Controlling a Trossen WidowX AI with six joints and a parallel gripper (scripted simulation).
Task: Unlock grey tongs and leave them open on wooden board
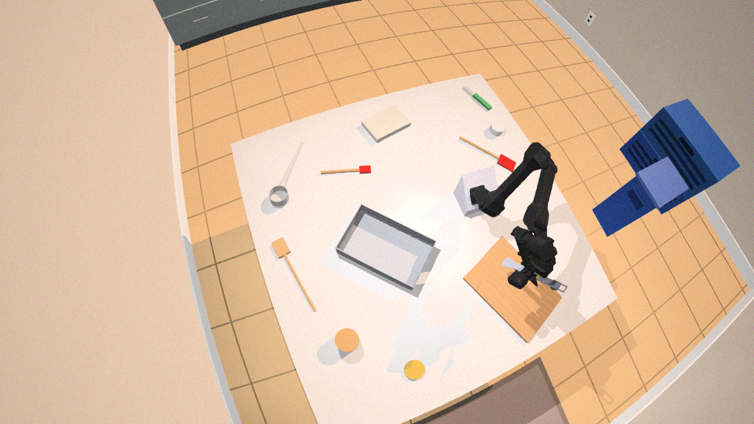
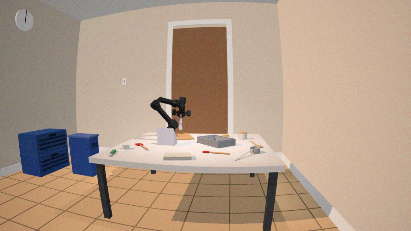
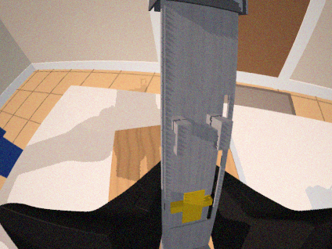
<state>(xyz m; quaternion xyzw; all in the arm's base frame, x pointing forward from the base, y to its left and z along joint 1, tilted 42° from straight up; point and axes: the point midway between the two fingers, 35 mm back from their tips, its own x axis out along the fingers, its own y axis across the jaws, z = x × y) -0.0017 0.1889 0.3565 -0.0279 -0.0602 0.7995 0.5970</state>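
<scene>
The wooden board lies 1 cm behind my gripper tip, 2 cm to the right of it and 20 cm below it. Round my gripper tip: yellow lock piece 1 cm ahead, 2 cm to the right, 3 cm above; grey roasting tin 40 cm ahead, 34 cm to the right, 17 cm below; yellow disc 45 cm ahead, 11 cm to the left, 19 cm below.
</scene>
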